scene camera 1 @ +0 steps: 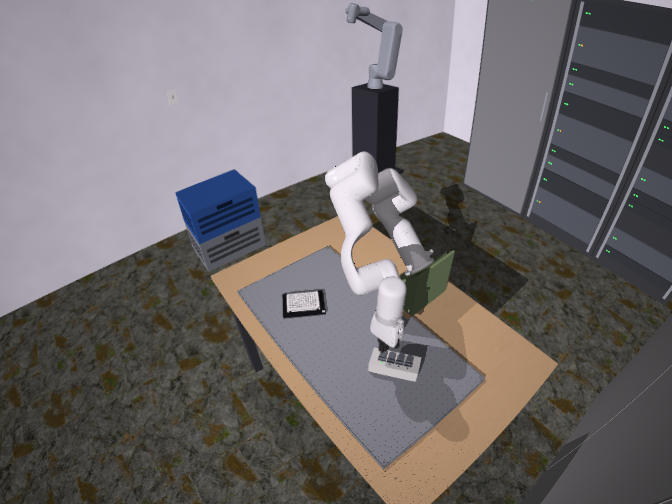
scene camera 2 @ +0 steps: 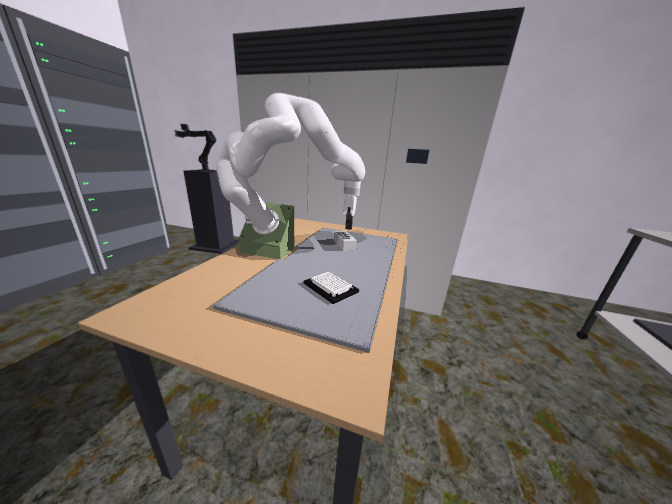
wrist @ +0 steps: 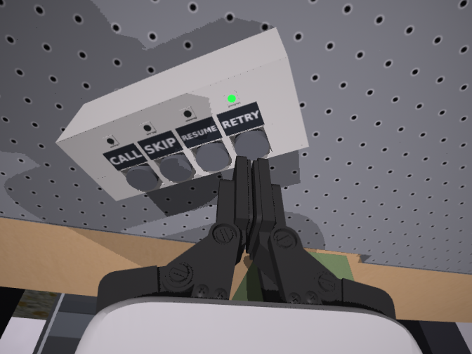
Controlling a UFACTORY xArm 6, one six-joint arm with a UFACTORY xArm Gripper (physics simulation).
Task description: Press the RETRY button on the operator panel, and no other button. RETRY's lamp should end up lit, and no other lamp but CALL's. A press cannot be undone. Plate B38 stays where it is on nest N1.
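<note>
The operator panel [scene camera 1: 394, 370] [scene camera 2: 347, 244] [wrist: 200, 95] is a light box with a row of round grey buttons. In the wrist view, RETRY's lamp [wrist: 231, 98] is lit green; the lamps of CALL [wrist: 111, 141], SKIP [wrist: 147, 128] and RESUME [wrist: 188, 114] are dark. The RETRY button [wrist: 251, 143] is at the right end of the row. My gripper [wrist: 247, 176] [scene camera 2: 349, 227] is shut and empty, its tips above the panel, just at the lower edge of the RETRY button in the wrist view. Plate B38 [scene camera 1: 302, 301] [scene camera 2: 331, 283] lies flat on the black nest N1 [scene camera 1: 286, 311] [scene camera 2: 333, 299].
The panel and nest stand on a grey perforated board [scene camera 1: 336, 358] [scene camera 2: 260, 287] on the wooden table [scene camera 1: 504, 352] [scene camera 2: 179, 320]. A green bracket [scene camera 1: 440, 276] [scene camera 2: 284, 230] stands upright at the arm's base, beside the board.
</note>
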